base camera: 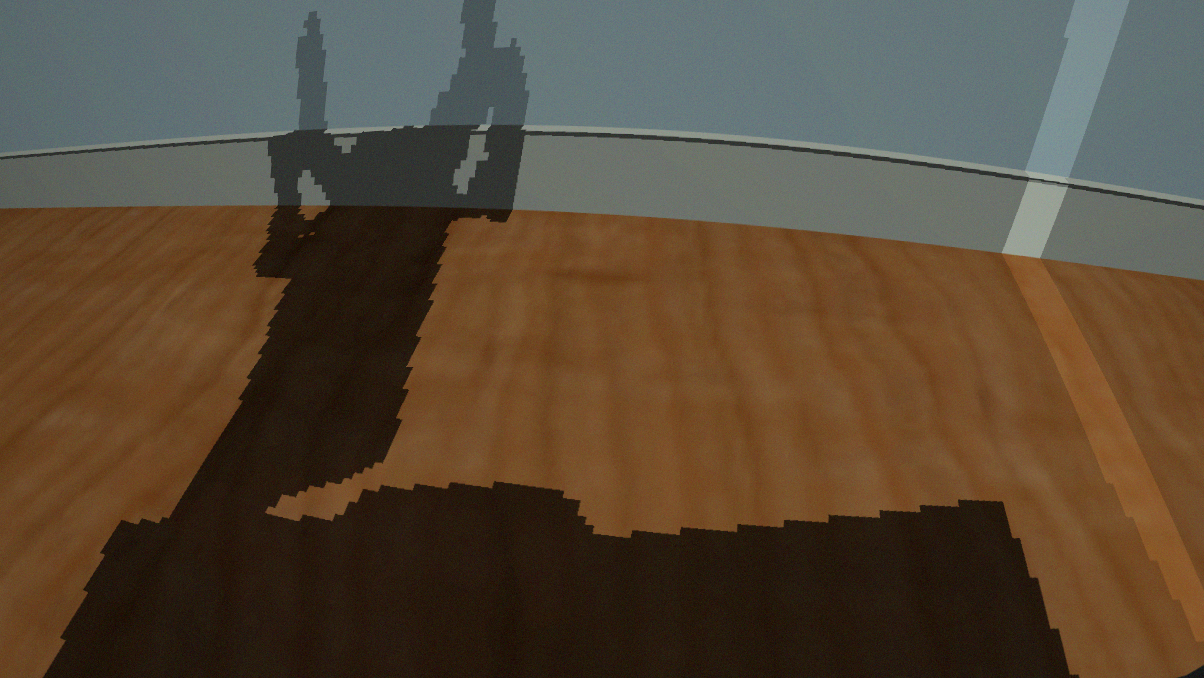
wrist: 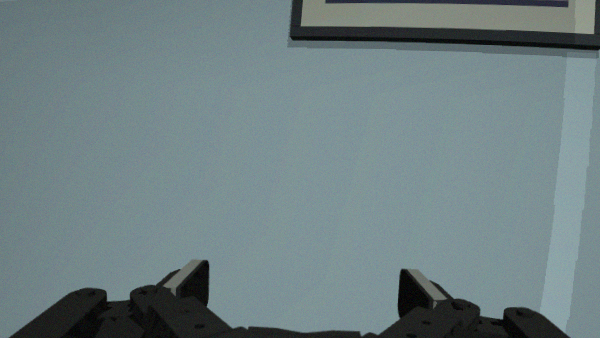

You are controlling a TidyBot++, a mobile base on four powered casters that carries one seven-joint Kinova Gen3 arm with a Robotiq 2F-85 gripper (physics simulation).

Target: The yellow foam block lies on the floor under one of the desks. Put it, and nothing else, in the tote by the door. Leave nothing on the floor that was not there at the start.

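Frame: origin at the arm's base, x ahead, y left, z up, level; metres.
Where they show: gripper, fingertip midpoint: point(wrist: 303, 286).
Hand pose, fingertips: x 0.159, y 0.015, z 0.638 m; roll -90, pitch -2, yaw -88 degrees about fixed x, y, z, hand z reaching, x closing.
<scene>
After its pixels a point has its place.
My gripper point(wrist: 303, 286) {y 0.014, x 0.159, z 0.637 m} is open, its two fingers wide apart at the bottom of the wrist view, with blue-grey wall behind and between them and no object between the fingertips. The yellow foam block, the desks and the tote do not show in the base camera view or the wrist view. The dark shadow of the arm and gripper falls across the floor and up the wall in the base camera view.
A wooden floor point(base camera: 674, 379) {y -0.050, x 0.440, z -0.396 m} runs up to a pale skirting board point(base camera: 716, 176) {y -0.111, x 0.649, z -0.346 m} below the blue-grey wall point(base camera: 758, 67) {y -0.144, x 0.657, z -0.239 m} point(wrist: 300, 150) {y 0.043, x 0.692, z 0.708 m}. A dark-framed picture point(wrist: 440, 36) {y -0.189, x 0.625, z 0.927 m} hangs at the upper right in the wrist view. A bright strip of light crosses wall and floor at the right.
</scene>
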